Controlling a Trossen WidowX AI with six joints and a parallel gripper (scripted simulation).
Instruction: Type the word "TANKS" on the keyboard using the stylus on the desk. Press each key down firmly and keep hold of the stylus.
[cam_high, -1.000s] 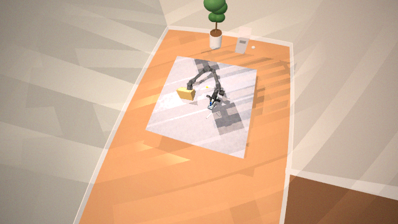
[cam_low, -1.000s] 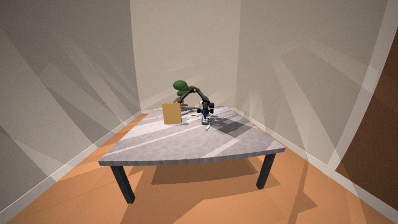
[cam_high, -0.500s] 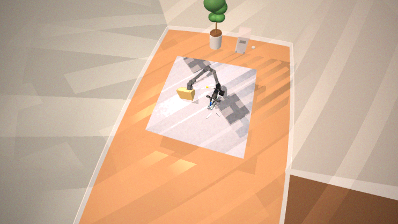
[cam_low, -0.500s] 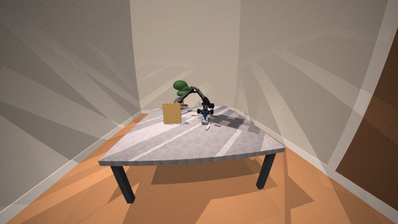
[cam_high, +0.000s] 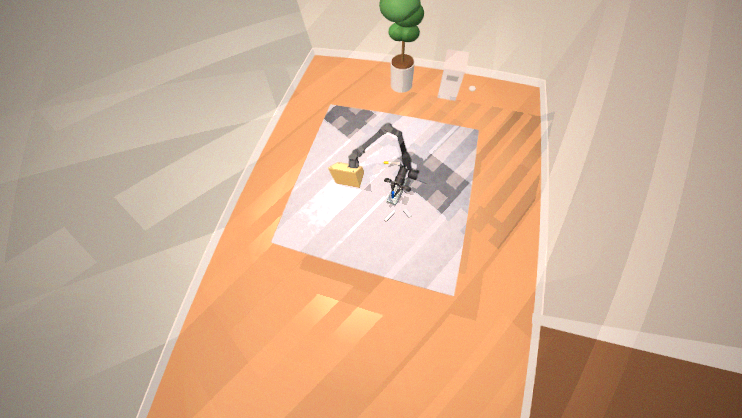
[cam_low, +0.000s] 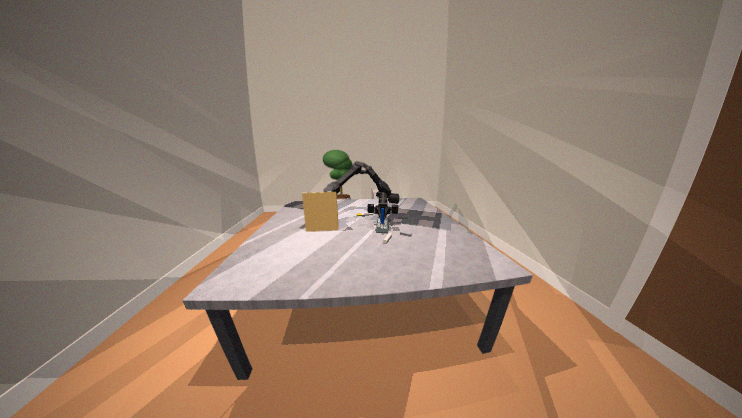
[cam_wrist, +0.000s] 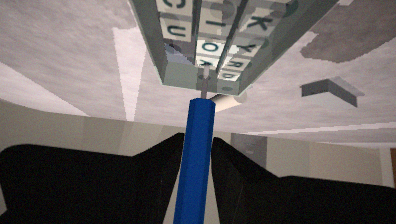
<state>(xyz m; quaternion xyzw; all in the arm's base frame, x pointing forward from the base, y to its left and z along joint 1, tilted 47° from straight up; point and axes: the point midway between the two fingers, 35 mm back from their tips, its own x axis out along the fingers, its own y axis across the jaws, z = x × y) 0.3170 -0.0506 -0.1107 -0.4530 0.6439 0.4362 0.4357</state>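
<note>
My gripper tip is now 1 cm above the blue stylus. The rest, counted from my gripper tip: grey stylus tip: 5 cm below.
</note>
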